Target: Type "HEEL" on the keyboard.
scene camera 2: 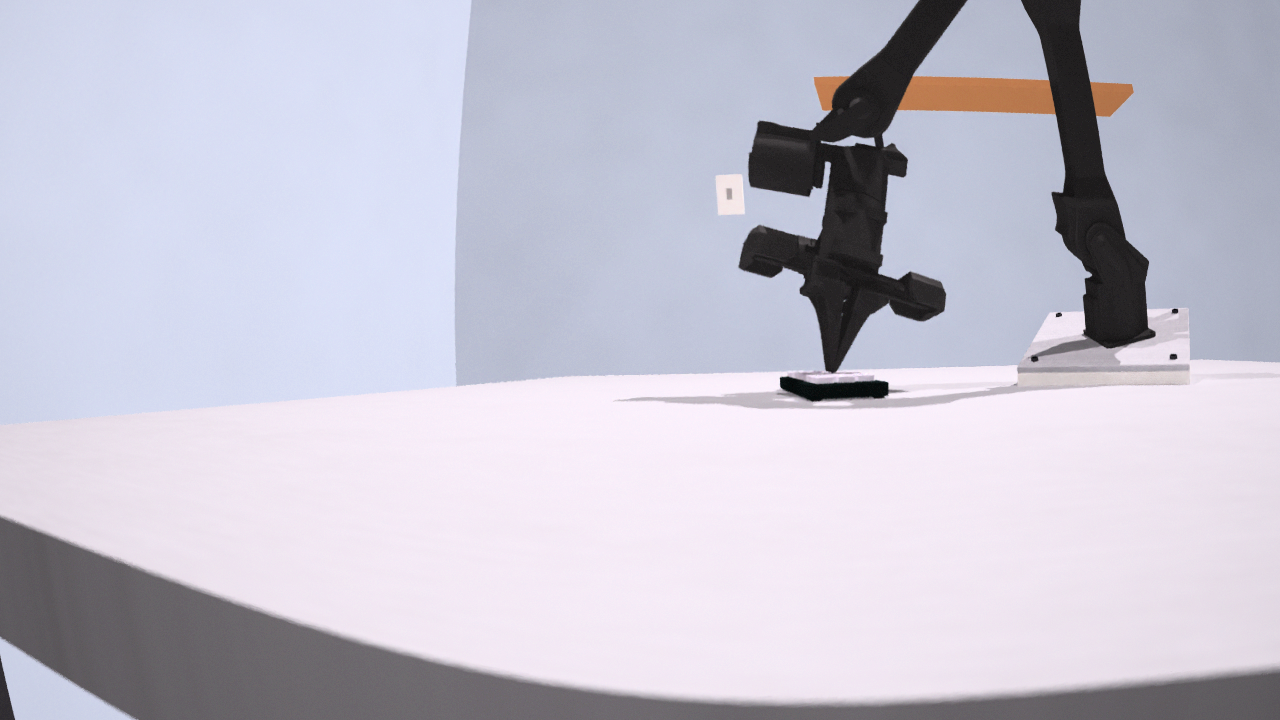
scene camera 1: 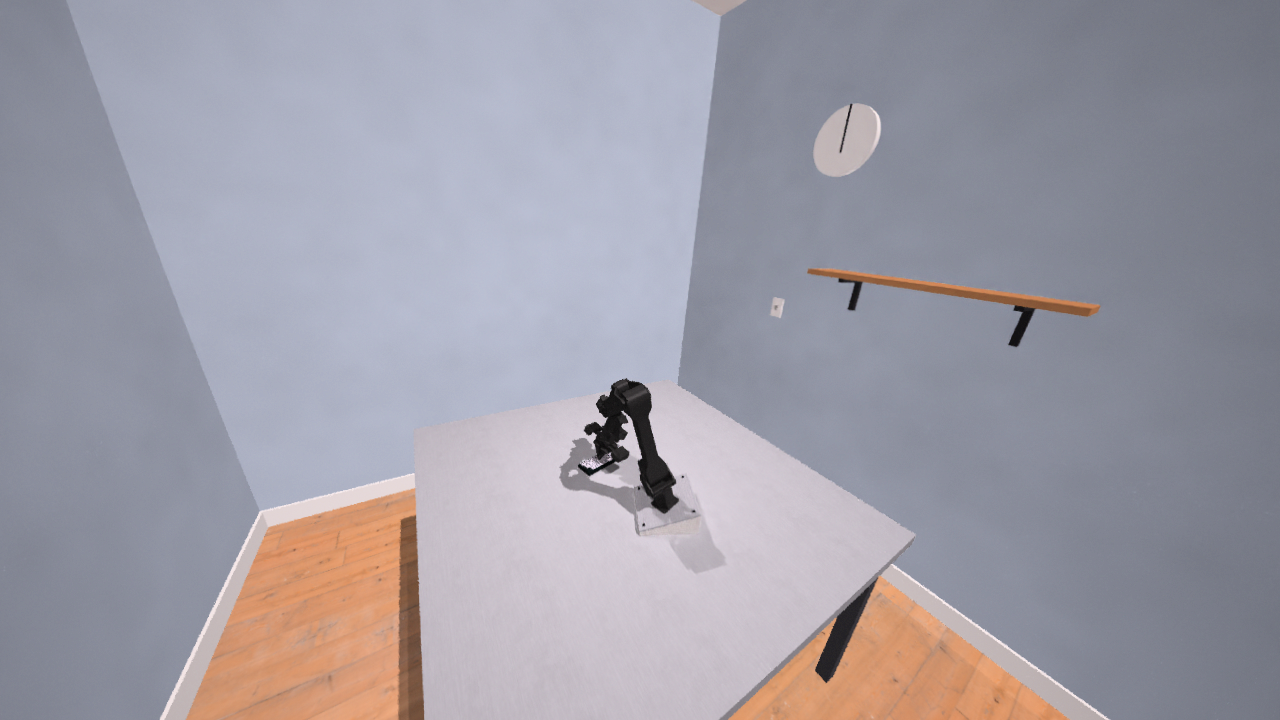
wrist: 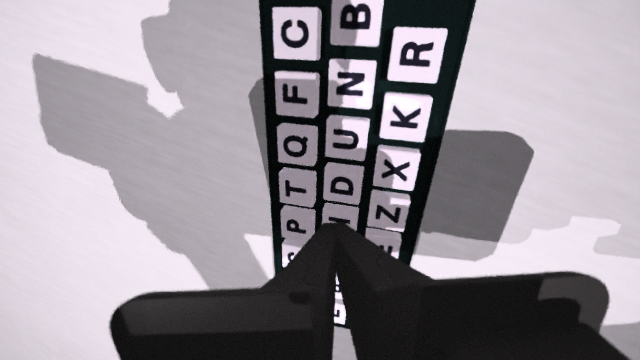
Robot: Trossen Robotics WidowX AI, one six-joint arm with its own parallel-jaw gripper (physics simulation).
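Pixels of known places: gripper, fingertip midpoint: (scene camera 2: pixel 831 371) (scene camera 1: pixel 598 458) (wrist: pixel 333 232); arm's base, link origin: (scene camera 2: pixel 1118 334) (scene camera 1: pixel 665 502).
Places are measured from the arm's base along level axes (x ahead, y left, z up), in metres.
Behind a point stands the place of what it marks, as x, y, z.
Observation:
The keyboard (scene camera 1: pixel 588 466) @[0.308, 0.085, -0.029] (scene camera 2: pixel 836 390) @[0.322, 0.105, -0.038] (wrist: pixel 457 30) @[0.300, -0.048, -0.033] is a dark green board with white letter keys, lying flat on the table. My gripper (scene camera 1: pixel 602 455) @[0.322, 0.032, -0.027] (scene camera 2: pixel 832 368) @[0.322, 0.032, -0.027] (wrist: pixel 333 232) @[0.322, 0.032, -0.027] is shut, with nothing between its fingers. It points down, and its tips are at the key tops in scene camera 2. In the wrist view the tips cover the lower part of the H key (wrist: pixel 340 214) @[0.321, 0.023, -0.028]. The E key (wrist: pixel 386 244) @[0.300, 0.031, -0.028] is right of the tips, partly hidden by a finger. The L key (wrist: pixel 339 314) @[0.310, 0.084, -0.028] shows partly through the gap between the fingers.
The D key (wrist: pixel 343 186) @[0.322, 0.010, -0.028], Z key (wrist: pixel 389 214) @[0.303, 0.017, -0.028] and P key (wrist: pixel 296 224) @[0.339, 0.034, -0.028] surround the H key. The arm's pale base plate (scene camera 1: pixel 646 515) @[0.006, 0.068, -0.019] (scene camera 2: pixel 1100 375) @[0.056, 0.064, -0.037] stands on the grey table (scene camera 1: pixel 510 573) @[0.076, 0.450, -0.046] (scene camera 2: pixel 537 537) @[0.412, 0.531, -0.046]. An orange shelf (scene camera 1: pixel 948 289) (scene camera 2: pixel 975 95) is on the wall.

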